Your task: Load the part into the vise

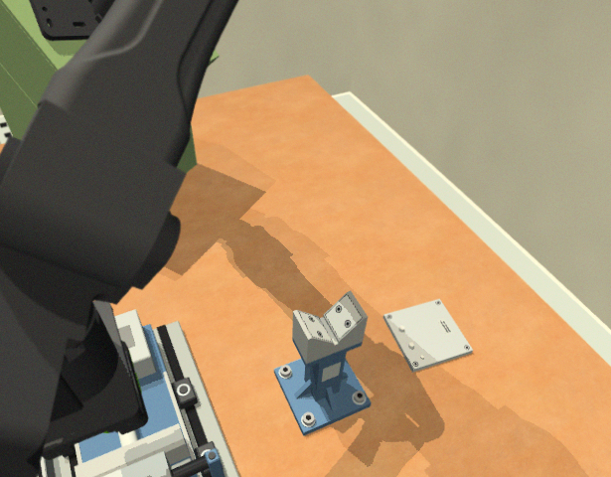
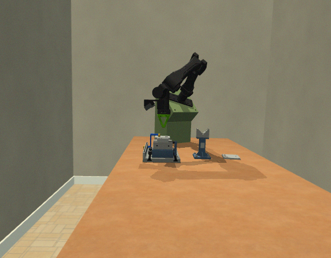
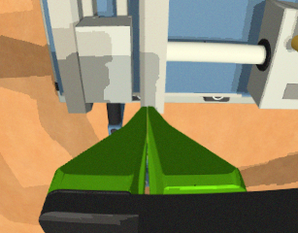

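Now: the moving jaw 100 mm below my hand. The rest, counted from my hand: grey part 80 mm below, 30 mm ahead; work stop 80 mm below, 40 mm to the left, 30 mm ahead; white cylinder rod 100 mm below, 60 mm behind.
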